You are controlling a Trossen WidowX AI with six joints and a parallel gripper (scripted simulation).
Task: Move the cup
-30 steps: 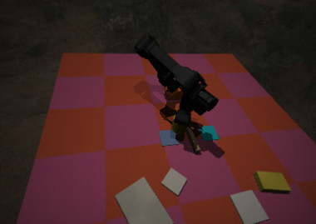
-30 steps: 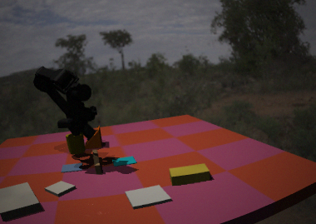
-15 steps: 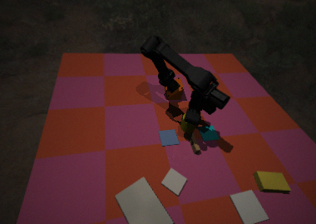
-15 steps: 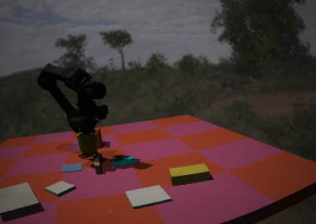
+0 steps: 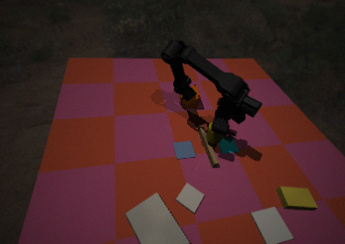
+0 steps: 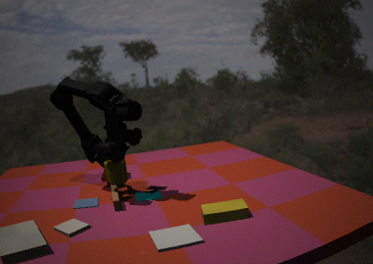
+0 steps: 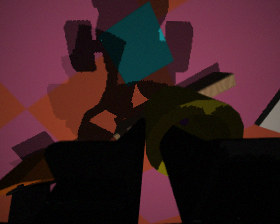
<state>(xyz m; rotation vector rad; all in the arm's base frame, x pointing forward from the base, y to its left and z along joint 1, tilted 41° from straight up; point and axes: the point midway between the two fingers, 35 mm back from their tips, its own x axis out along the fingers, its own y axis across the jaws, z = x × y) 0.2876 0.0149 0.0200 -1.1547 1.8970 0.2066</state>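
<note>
My gripper tip is 30 mm short of the purple marble, 30 mm to the left of it and 20 mm above it. From my gripper tip the other things lie so: yellow cup: 20 mm ahead, 20 mm to the right; cyan pad: 40 mm ahead, 70 mm to the left, 100 mm below; wooden bar: 20 mm ahead, 40 mm to the right, 80 mm below.
</note>
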